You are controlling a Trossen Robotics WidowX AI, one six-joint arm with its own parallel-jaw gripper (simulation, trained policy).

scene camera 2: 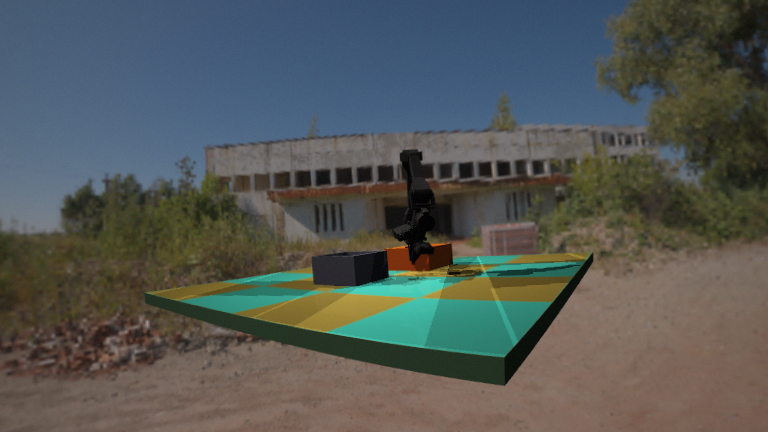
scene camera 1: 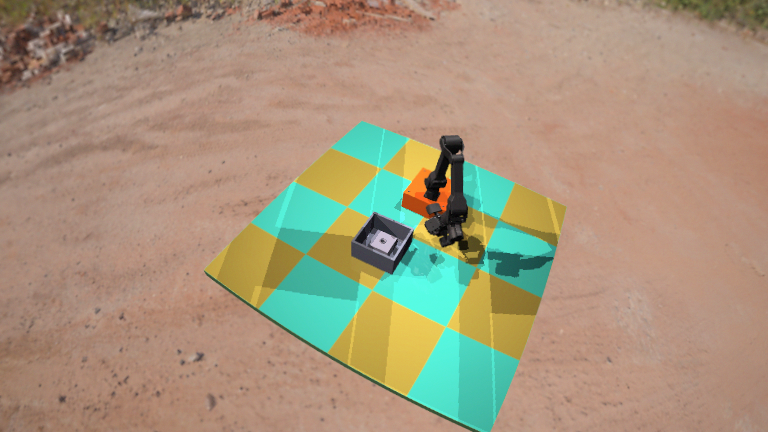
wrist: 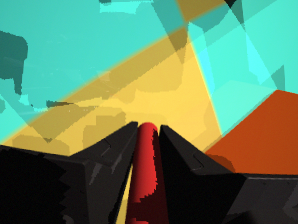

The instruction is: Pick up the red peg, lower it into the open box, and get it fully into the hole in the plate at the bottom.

The pictures show: the gripper and a dark grey box.
The gripper is seen too in the wrist view.
